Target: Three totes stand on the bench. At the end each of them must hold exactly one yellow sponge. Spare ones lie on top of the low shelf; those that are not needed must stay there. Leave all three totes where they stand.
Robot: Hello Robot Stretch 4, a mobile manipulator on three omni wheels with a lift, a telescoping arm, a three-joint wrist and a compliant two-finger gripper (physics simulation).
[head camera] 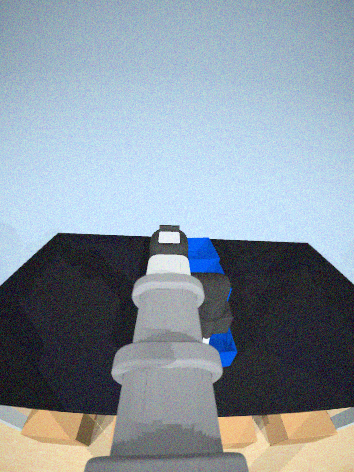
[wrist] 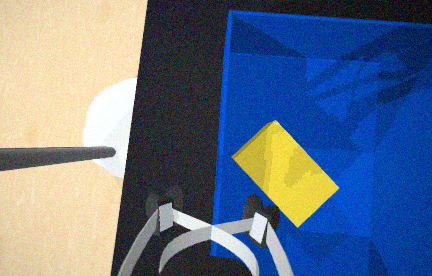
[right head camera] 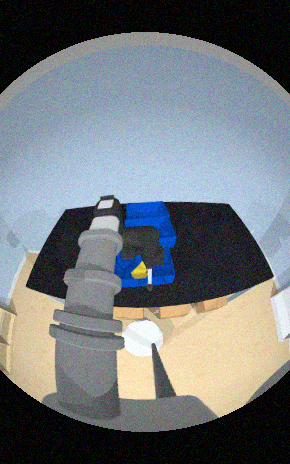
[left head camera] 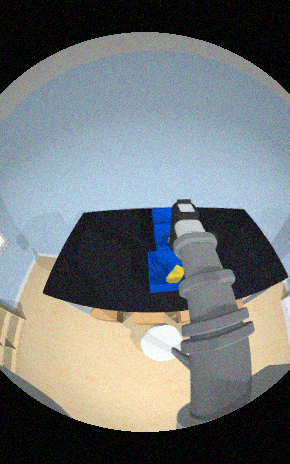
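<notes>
The front blue tote stands on the black bench. One yellow sponge lies slantwise inside it. The middle tote is partly hidden by the arm and wrist; a sliver of yellow shows there in the left head view. The far tote shows no sponge in its visible part. My gripper is partly open and empty, over the front tote's near wall, beside the sponge. The low shelf's spare sponges do not show.
A white round object is in front of the bench, with a dark rod reaching over it. Tan boxes show under the bench's front edge. Wooden furniture stands at the far left.
</notes>
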